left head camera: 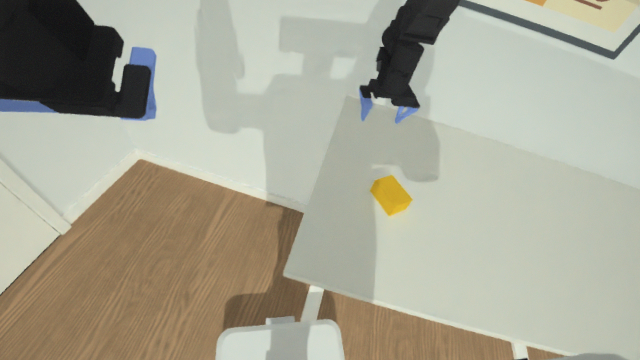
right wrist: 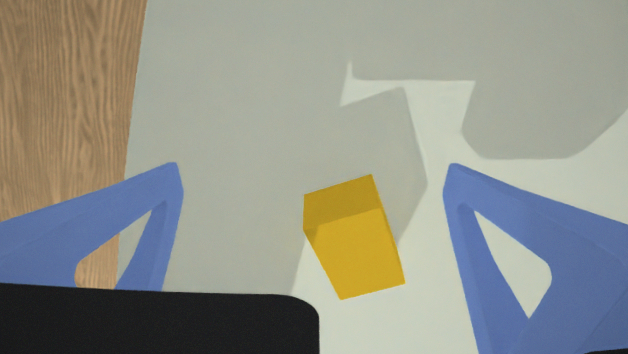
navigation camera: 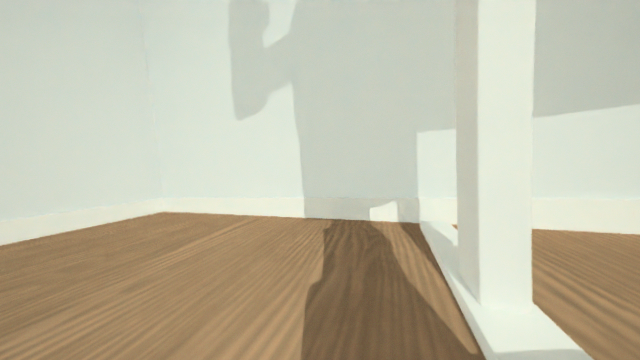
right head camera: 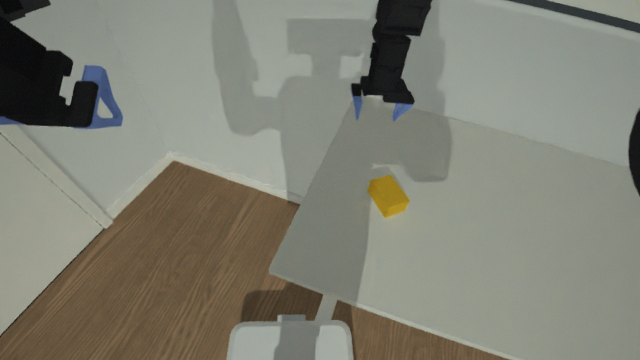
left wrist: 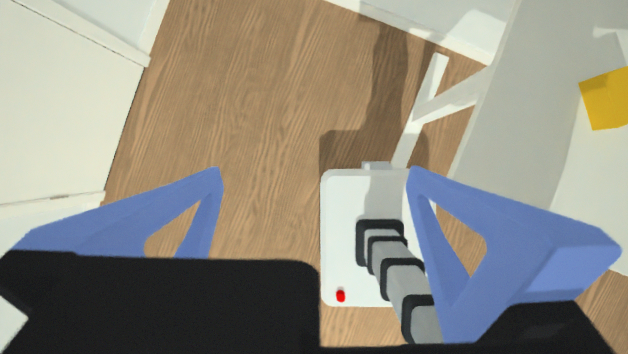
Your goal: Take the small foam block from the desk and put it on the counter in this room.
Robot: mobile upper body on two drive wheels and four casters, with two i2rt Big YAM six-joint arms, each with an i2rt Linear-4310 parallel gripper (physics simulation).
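Places are measured from the left arm's base along level axes (x ahead, y left, z up), in millimetres.
Pixels of known places: left gripper, between the fingertips: (left head camera: 108,109) (right head camera: 84,119) (left wrist: 314,176); right gripper, between the fingertips: (left head camera: 379,121) (right wrist: 313,178) (right head camera: 375,119).
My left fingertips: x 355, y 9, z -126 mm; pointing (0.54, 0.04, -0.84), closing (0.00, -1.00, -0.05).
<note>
Behind a point stands the place of what it marks.
A yellow foam block (left head camera: 391,195) {z -415, x 452, y -479 mm} (right head camera: 388,196) {z -415, x 450, y -483 mm} (left wrist: 607,100) {z -419, x 463, y -462 mm} (right wrist: 357,250) {z -415, x 480, y -490 mm} lies on the pale grey desk (left head camera: 475,240) {z -460, x 334, y -706 mm} (right head camera: 475,250) {z -460, x 323, y -685 mm} (left wrist: 530,100) {z -460, x 470, y -358 mm} (right wrist: 225,125) {z -460, x 569, y -390 mm}, near its left end. My right gripper (left head camera: 381,120) {z -310, x 619, y -457 mm} (right head camera: 376,119) {z -310, x 619, y -457 mm} (right wrist: 313,178) {z -310, x 619, y -457 mm} is open and empty above the desk. In the right wrist view the block shows between and below its fingertips, apart from both fingers. My left gripper (left wrist: 314,176) {z -126, x 355, y 9 mm} is open and empty, over the floor and the robot's white base, left of the desk; in the head views it is at the upper left, partly hidden. A counter does not show.
White desk legs (left head camera: 313,302) (left wrist: 405,142) (navigation camera: 505,150) {z -1185, x 555, y -458 mm} stand under the desk. The robot's white base (left head camera: 280,345) {z -1150, x 235, y -220 mm} (right head camera: 290,345) {z -1150, x 223, y -225 mm} (left wrist: 340,200) {z -1150, x 189, y -53 mm} is close to the desk's front edge. Walls meet in a corner behind the wooden floor (left head camera: 175,240) {z -1410, x 864, y 376 mm} (navigation camera: 175,280) {z -1410, x 719, y 81 mm}. A framed picture (left head camera: 614,54) {z -52, x 718, y -1206 mm} hangs behind the desk.
</note>
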